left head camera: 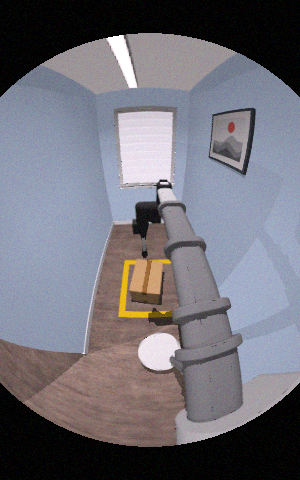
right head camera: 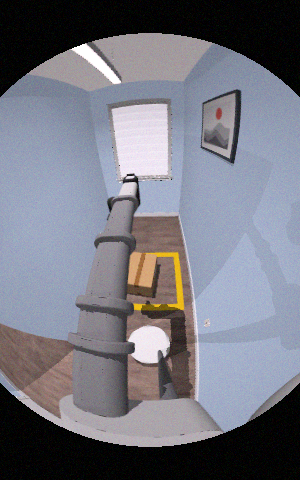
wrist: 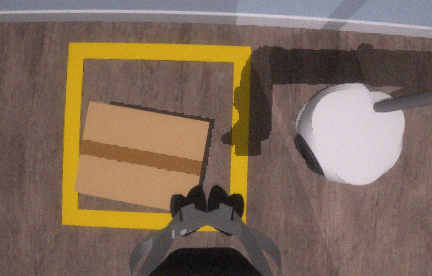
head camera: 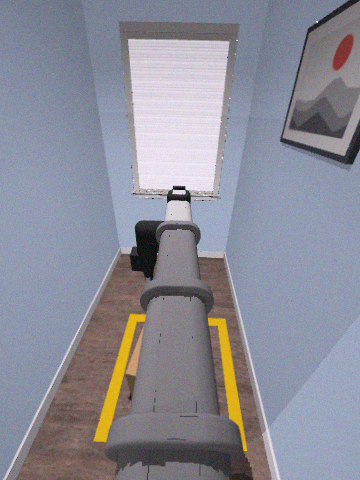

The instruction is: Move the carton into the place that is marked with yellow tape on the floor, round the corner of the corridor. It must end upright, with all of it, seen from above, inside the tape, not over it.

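Seen in the pictures: gripper, fingertip midpoint: (left head camera: 144,254) (wrist: 207,201); robot's base, origin of the base link: (left head camera: 158,350) (right head camera: 149,343).
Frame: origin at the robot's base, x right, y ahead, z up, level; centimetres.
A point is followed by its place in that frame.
Observation:
The tan carton (head camera: 134,364) {x -23.1, y 68.6, z 29.4 cm} (left head camera: 138,280) {x -17.0, y 74.5, z 29.3 cm} (right head camera: 150,272) {x 3.6, y 74.6, z 29.3 cm} (wrist: 150,125) {x 2.6, y 77.7, z 29.4 cm} stands on the floor with its brown-striped top up, slightly turned. In the wrist view its lower left top corner overlaps the inner edge of the yellow tape (head camera: 114,395) {x -38.4, y 64.5, z -2.7 cm} (left head camera: 122,295) {x -40.0, y 69.8, z -2.7 cm} (right head camera: 179,280) {x 40.1, y 77.4, z -2.7 cm} (wrist: 73,125) {x 5.0, y 121.2, z -2.7 cm}; whether its base is clear of the tape there is hard to tell. In the head view the arm hides most of it. My gripper (left head camera: 144,255) {x -8.7, y 57.6, z 93.5 cm} (wrist: 207,201) {x -8.7, y 57.6, z 93.5 cm} points down, high above the floor, its fingertips nearly together with nothing between them. It is apart from the carton.
My raised arm (head camera: 175,350) {x 0.0, y 18.8, z 135.7 cm} (left head camera: 192,280) {x -1.0, y 18.0, z 135.8 cm} (right head camera: 107,275) {x 0.8, y 17.9, z 135.8 cm} extends down the corridor. The white round base (left head camera: 159,351) {x -0.2, y 0.1, z 18.7 cm} (right head camera: 149,345) {x 1.1, y -0.9, z 18.7 cm} (wrist: 357,135) {x -1.0, y 1.1, z 18.7 cm} stands outside the near tape side. Walls flank the marked place, and a window (head camera: 177,115) {x -2.6, y 215.9, z 149.3 cm} is at the far end.

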